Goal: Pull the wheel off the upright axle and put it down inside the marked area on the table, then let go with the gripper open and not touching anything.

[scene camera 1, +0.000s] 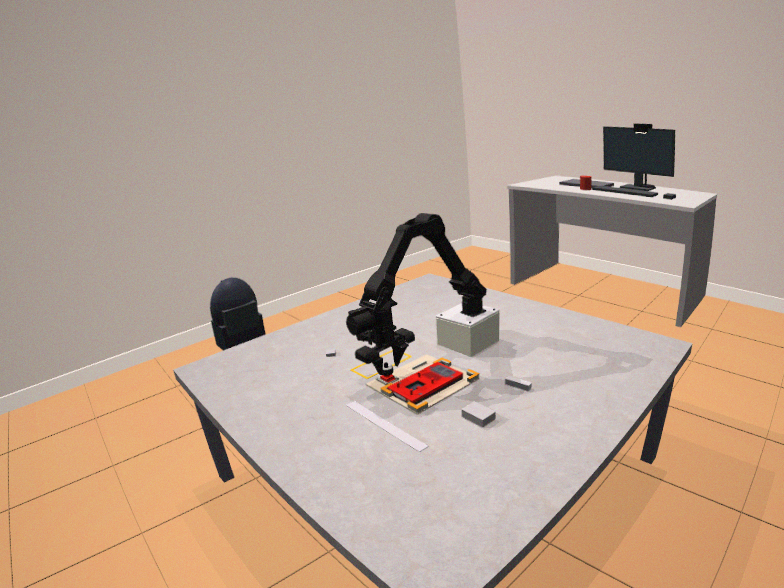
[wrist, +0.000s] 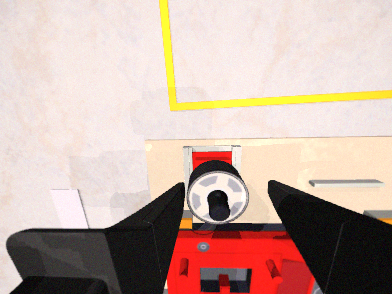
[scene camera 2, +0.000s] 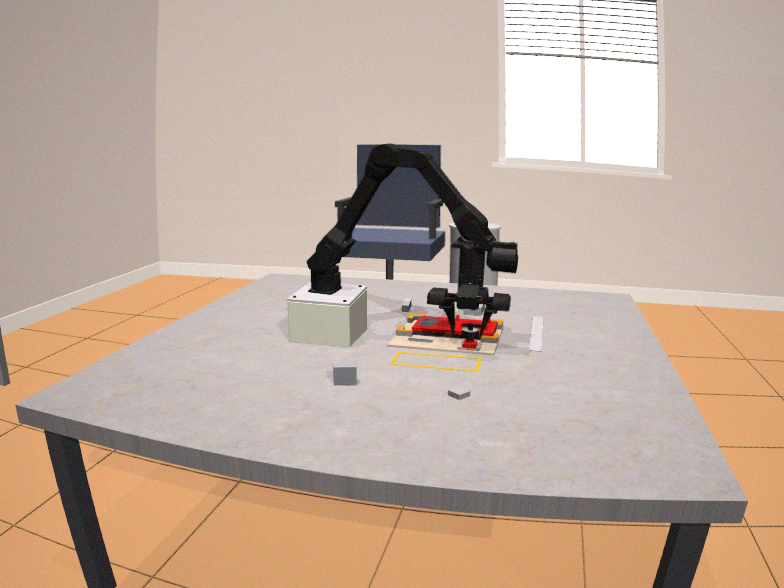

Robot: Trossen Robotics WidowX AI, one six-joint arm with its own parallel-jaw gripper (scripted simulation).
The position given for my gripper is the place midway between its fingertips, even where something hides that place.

My gripper [scene camera 2: 466,335] is open, with nothing in its grasp. Also in view: a red fixture [scene camera 1: 424,384], an axle [wrist: 219,210] and a wheel [wrist: 212,175].
The red fixture shows as well in scene camera 2 [scene camera 2: 431,326]. My gripper is seen too in scene camera 1 [scene camera 1: 388,370] and in the wrist view [wrist: 225,186].
